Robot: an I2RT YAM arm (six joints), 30 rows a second.
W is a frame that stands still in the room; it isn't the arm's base.
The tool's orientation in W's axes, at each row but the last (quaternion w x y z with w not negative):
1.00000 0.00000 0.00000 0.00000
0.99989 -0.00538 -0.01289 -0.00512
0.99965 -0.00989 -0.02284 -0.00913
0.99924 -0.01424 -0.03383 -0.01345
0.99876 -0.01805 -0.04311 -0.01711
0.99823 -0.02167 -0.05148 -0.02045
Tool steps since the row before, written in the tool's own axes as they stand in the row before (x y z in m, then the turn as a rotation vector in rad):
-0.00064 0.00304 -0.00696 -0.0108 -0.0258 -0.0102
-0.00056 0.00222 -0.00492 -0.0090 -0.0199 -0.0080
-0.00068 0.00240 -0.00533 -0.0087 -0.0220 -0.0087
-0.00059 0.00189 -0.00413 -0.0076 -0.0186 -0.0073
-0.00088 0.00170 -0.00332 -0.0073 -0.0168 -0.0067
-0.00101 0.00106 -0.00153 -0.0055 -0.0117 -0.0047
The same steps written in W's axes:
-0.00064 0.00304 -0.00696 -0.0108 -0.0258 -0.0102
-0.00041 0.00217 -0.00496 -0.0090 -0.0199 -0.0080
-0.00039 0.00230 -0.00540 -0.0087 -0.0220 -0.0087
-0.00026 0.00178 -0.00421 -0.0076 -0.0186 -0.0073
-0.00053 0.00160 -0.00344 -0.0073 -0.0168 -0.0067
-0.00080 0.00103 -0.00167 -0.0055 -0.0117 -0.0048

